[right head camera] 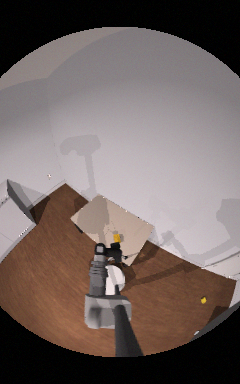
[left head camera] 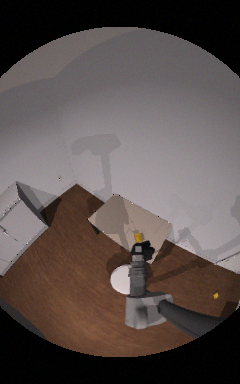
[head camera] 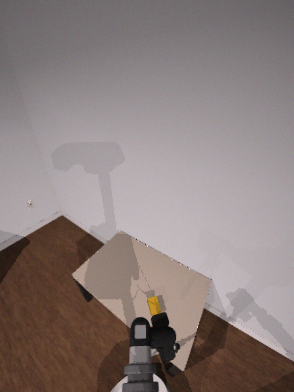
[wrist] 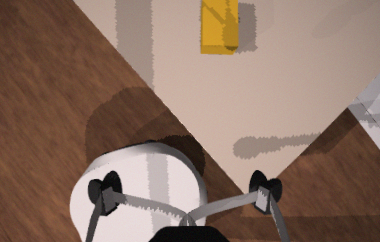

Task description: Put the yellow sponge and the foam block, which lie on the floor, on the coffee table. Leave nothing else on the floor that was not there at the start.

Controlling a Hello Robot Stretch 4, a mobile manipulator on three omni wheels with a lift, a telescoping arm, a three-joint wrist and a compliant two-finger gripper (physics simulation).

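Places are measured from the robot's base along level axes (x left, y back, z up), in millimetres.
Pixels of known places: gripper, fingertip midpoint: (head camera: 159,354) (wrist: 185,185); robot's base, origin of the base link: (right head camera: 108,278) (left head camera: 126,278) (wrist: 147,196).
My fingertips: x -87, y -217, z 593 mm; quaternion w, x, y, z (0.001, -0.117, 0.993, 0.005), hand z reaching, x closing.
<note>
For each thing: its top centre in the pictures, then the offset to it from my fingertips. "spot": a spot on its surface instead. Level surfaces: height alone.
- yellow-orange block, middle of its top: (wrist: 220,20) (head camera: 154,304) (right head camera: 116,237) (left head camera: 137,236) dx -1, dy -249, dz -126 mm
- pale coffee table, its level: dz -171 mm
- smaller yellow object, middle of its top: (right head camera: 203,299) (left head camera: 216,294) dx -1387, dy +925, dz -576 mm
- grey-white cabinet, surface spot: (left head camera: 22,225) spot: dx +1658, dy -164, dz -131 mm
A yellow-orange block (head camera: 154,305) (left head camera: 138,237) (right head camera: 116,238) (wrist: 219,25) lies flat on the pale coffee table (head camera: 195,290) (left head camera: 160,226) (right head camera: 142,230) (wrist: 200,95). A smaller yellow object (left head camera: 216,295) (right head camera: 203,300) lies on the floor to the right of the table. I cannot tell which of the two is the sponge and which is the foam block. My gripper (head camera: 164,342) (left head camera: 145,250) (right head camera: 115,254) (wrist: 185,185) is open and empty, with its fingers wide apart. It hangs above the table's near edge, on the robot's side of the block and apart from it.
The round white robot base (left head camera: 120,279) (right head camera: 116,279) (wrist: 130,200) stands close to the table's near edge. A grey-white cabinet (left head camera: 22,225) (right head camera: 12,220) stands at the left. Walls meet in a corner behind the table. A small white thing (right head camera: 196,333) shows at the lower right.
</note>
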